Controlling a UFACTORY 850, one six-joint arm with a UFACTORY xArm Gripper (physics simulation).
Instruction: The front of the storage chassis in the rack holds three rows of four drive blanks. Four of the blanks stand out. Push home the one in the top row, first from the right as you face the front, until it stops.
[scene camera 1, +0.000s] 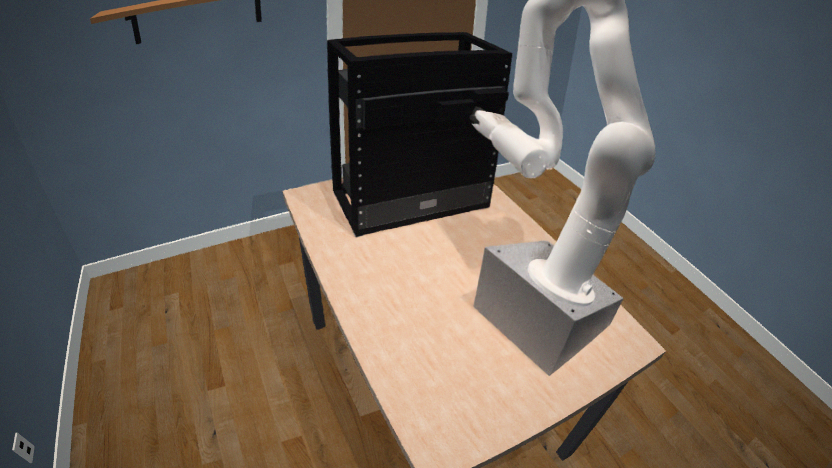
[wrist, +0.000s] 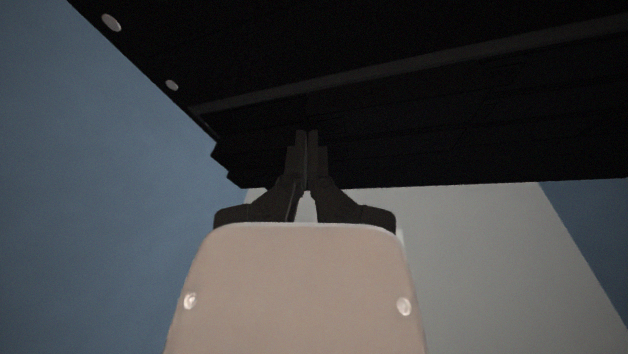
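Observation:
The storage chassis (scene camera 1: 401, 111) is a black unit high in the rack, with a thin grey top edge that also crosses the wrist view. The top-row right-end blank (scene camera 1: 490, 94) shows as a dark block at the chassis's upper right in the scene view. Another dark blank (scene camera 1: 456, 103) stands out to its left. My gripper (scene camera 1: 474, 116) (wrist: 308, 142) is shut and empty, with its fingertips at the right part of the chassis front. Dark surfaces hide whether the tips touch a blank and how far the right-end blank stands out.
The black rack (scene camera 1: 343, 51) stands on the wooden table (scene camera 1: 407, 302), with a grey-fronted unit (scene camera 1: 395, 210) at its bottom. The arm's grey base block (scene camera 1: 517, 302) is on the table's right side. The rack's right post has round screws, and a blue wall is beyond it.

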